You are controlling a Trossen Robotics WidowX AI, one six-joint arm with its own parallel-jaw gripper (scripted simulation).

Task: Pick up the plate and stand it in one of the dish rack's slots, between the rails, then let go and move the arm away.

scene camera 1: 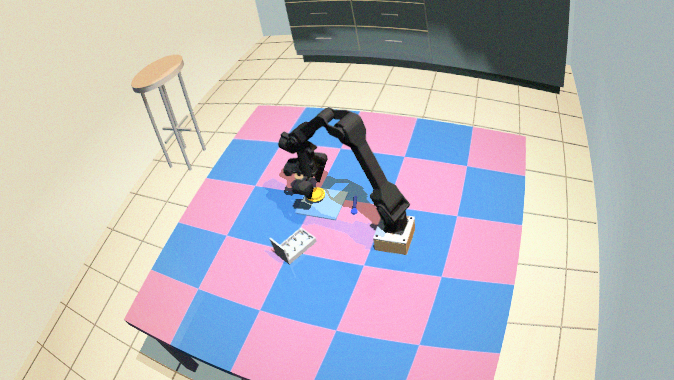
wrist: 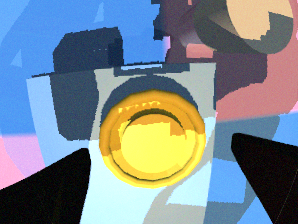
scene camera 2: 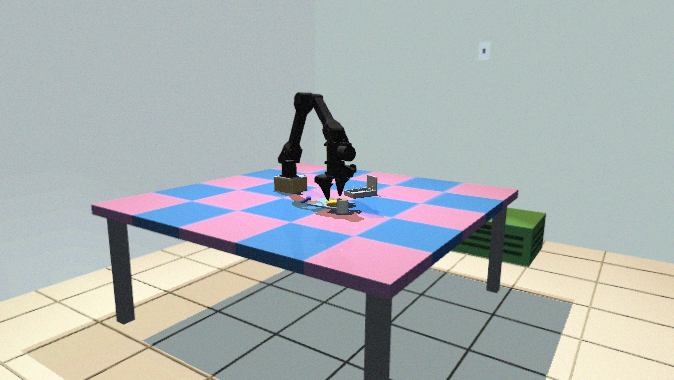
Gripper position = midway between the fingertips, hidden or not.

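Scene camera 1: my gripper (scene camera 1: 314, 190) open, holds nothing; a dish rack (scene camera 1: 300, 241); a pale blue mat (scene camera 1: 329, 207). Scene camera 2: my gripper (scene camera 2: 334, 198). Wrist view: my gripper (wrist: 163, 149), a plate (wrist: 153, 138), the pale blue mat (wrist: 68, 109). The dish rack is out of frame in the wrist view.
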